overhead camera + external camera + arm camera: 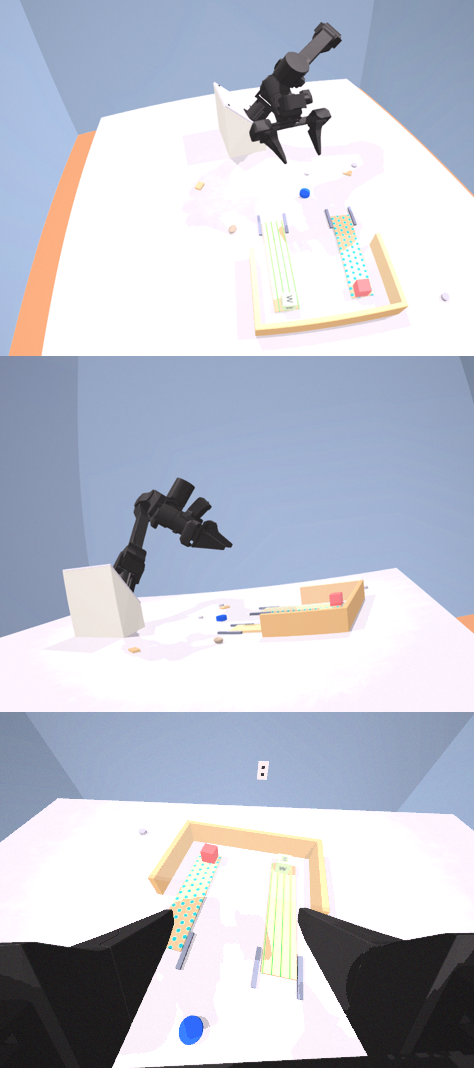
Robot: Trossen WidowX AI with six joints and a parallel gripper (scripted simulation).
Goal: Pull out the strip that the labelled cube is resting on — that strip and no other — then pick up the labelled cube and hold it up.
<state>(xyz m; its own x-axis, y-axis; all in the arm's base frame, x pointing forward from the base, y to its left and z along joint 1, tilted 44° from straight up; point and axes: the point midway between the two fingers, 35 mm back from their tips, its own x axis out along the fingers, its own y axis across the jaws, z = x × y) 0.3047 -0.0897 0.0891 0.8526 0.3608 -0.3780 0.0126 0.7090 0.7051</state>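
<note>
The strip lies 20 cm below my gripper tip, 12 cm ahead of it and 10 cm to the right of it. Also, from my gripper tip: blue disc: 20 cm below, 6 cm to the left, 6 cm behind; then brown pebble: 20 cm below, 17 cm to the right, 2 cm behind.
</note>
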